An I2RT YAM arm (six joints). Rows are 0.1 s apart.
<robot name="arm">
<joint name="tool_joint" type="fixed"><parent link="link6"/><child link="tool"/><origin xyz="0 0 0" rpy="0 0 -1.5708"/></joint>
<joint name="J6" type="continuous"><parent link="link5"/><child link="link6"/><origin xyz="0 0.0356 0.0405" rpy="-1.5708 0 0"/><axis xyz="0 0 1"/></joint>
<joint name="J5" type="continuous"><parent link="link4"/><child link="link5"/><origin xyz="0.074 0.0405 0.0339" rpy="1.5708 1.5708 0"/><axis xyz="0 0 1"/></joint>
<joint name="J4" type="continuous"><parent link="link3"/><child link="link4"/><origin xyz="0.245 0.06 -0.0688" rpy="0 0 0"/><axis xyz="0 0 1"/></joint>
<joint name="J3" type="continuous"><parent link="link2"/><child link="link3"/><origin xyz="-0.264 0 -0.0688" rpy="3.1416 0 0"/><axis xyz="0 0 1"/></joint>
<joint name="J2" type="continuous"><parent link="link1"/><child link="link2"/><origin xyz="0.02 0.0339 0.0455" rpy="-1.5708 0 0"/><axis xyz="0 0 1"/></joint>
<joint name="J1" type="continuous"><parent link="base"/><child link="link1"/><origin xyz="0 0 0.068" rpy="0 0 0"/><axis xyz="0 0 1"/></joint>
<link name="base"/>
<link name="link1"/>
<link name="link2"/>
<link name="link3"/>
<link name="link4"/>
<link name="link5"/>
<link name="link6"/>
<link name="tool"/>
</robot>
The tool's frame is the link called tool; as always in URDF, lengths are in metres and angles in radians. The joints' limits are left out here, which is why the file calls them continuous.
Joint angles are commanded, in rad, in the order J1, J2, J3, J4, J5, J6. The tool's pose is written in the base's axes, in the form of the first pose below.
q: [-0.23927 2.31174 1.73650 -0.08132 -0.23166 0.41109]
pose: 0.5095 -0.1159 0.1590 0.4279 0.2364 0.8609 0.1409
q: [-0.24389 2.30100 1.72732 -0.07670 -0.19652 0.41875]
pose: 0.5074 -0.1191 0.1617 0.4326 0.2488 0.8573 0.1261
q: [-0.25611 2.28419 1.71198 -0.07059 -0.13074 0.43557]
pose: 0.5030 -0.1269 0.1654 0.4395 0.2750 0.8494 0.0982
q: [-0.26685 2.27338 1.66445 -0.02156 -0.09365 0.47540]
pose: 0.4970 -0.1324 0.1595 0.4457 0.3032 0.8376 0.0886
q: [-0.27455 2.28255 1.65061 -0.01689 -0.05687 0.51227]
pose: 0.4942 -0.1371 0.1509 0.4385 0.3315 0.8317 0.0780
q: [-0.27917 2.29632 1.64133 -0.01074 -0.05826 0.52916]
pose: 0.4929 -0.1391 0.1417 0.4304 0.3418 0.8315 0.0805
